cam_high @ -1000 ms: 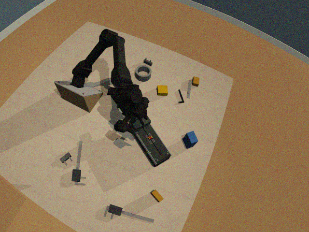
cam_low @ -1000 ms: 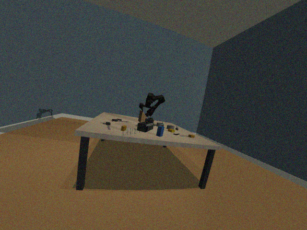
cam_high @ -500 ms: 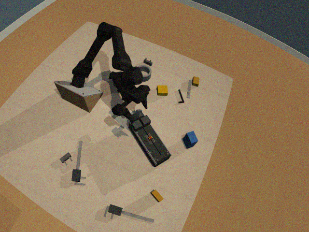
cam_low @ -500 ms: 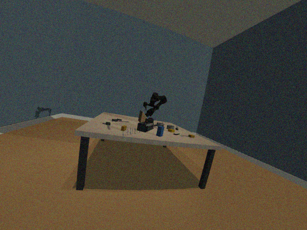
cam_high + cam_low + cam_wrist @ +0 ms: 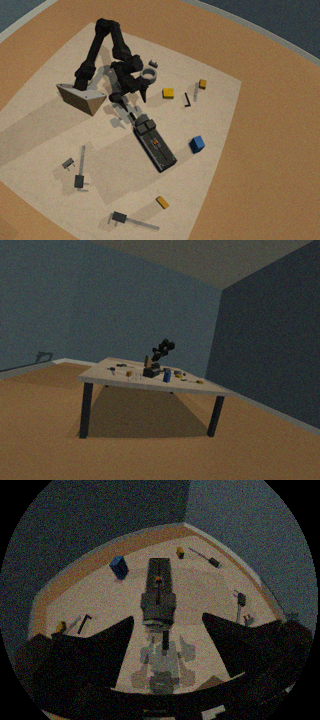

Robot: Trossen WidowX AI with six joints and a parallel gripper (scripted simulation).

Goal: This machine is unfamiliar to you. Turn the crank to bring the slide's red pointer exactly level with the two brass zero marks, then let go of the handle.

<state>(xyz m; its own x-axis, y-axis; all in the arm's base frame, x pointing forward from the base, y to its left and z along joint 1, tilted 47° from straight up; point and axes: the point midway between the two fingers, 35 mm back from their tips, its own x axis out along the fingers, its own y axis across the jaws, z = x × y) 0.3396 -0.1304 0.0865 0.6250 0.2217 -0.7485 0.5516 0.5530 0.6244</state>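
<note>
The crank handle is 30 mm behind my gripper tip, 10 mm to the left of it and 130 mm below it. From my gripper tip the other things lie so: yellow block 80 mm ahead, 270 mm to the left, 180 mm below; red pointer 130 mm ahead, 80 mm to the right, 120 mm below; blue cube 330 mm ahead, 10 mm to the left, 150 mm below.
</note>
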